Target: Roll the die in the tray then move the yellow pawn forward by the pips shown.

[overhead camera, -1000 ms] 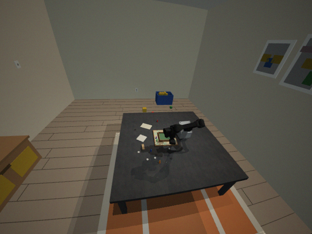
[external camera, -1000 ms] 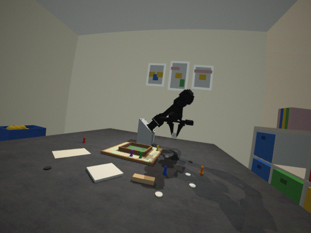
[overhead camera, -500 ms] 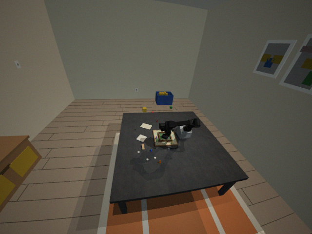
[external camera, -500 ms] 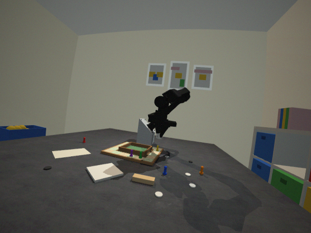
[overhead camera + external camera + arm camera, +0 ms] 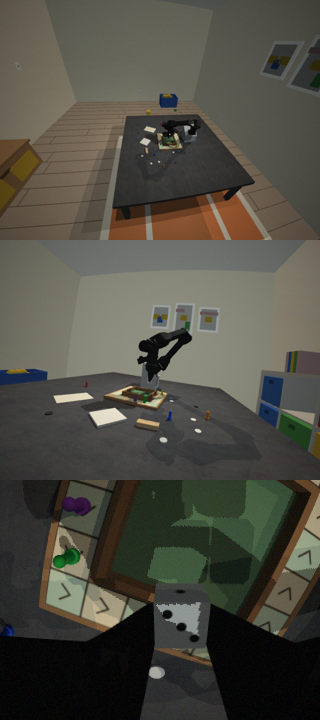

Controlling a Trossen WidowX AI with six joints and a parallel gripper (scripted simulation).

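The yellow pawn is 80 mm behind my gripper tip, 70 mm to the left of it and 70 mm below it. Round my gripper tip: white die (right at my gripper tip); green pawn (100 mm ahead, 70 mm below, 10 mm to the left); green felt tray (90 mm below, 50 mm to the right, 20 mm behind).
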